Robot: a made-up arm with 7 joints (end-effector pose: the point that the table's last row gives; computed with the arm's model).
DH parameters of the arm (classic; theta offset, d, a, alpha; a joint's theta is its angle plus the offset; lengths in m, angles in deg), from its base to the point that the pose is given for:
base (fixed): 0 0 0 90
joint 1: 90 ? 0 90
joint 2: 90 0 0 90
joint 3: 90 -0.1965 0 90
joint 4: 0 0 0 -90
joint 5: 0 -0.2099 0 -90
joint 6: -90 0 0 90
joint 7: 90 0 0 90
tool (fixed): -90 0 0 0
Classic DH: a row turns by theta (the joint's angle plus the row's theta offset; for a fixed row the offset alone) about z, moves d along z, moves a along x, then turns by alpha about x.
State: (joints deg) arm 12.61 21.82 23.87 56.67 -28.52 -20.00 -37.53
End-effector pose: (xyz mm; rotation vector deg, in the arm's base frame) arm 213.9 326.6 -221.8 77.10 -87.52 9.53
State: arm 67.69 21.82 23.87 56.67 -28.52 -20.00 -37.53
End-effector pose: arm 304.3 326.6 48.5 75.95 -131.50 52.36
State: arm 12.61 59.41 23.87 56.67 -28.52 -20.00 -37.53
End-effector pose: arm 177.8 449.3 -60.2 111.97 -88.56 -14.82
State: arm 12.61 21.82 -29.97 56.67 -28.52 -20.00 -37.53
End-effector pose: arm 218.6 179.4 -281.1 40.55 -97.32 -41.42
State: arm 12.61 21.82 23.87 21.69 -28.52 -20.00 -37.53
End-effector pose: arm 146.0 319.5 -327.8 66.31 -53.41 6.42
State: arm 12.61 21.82 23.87 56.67 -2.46 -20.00 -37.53
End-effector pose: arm 213.9 326.6 -221.8 64.33 -87.71 37.80
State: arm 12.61 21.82 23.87 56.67 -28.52 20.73 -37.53
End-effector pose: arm 213.9 326.6 -221.8 82.66 -43.04 14.07
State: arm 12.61 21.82 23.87 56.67 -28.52 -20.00 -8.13
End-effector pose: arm 213.9 326.6 -221.8 53.53 -82.66 -12.33
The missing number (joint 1, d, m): -0.1448
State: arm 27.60 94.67 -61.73 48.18 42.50 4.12 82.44
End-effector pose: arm 116.6 491.4 -63.1 -18.50 -8.13 -31.23
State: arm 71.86 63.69 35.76 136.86 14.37 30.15 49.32
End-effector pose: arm -16.9 220.8 128.1 82.81 -137.48 -57.40
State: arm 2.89 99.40 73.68 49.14 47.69 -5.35 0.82
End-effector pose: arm 34.2 449.3 206.8 66.13 -144.57 30.99
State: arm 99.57 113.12 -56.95 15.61 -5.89 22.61 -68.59
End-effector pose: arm -116.5 530.0 11.6 149.04 32.53 58.18
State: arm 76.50 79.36 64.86 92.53 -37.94 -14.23 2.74
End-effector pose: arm -127.0 363.9 122.1 -133.49 70.01 -47.67
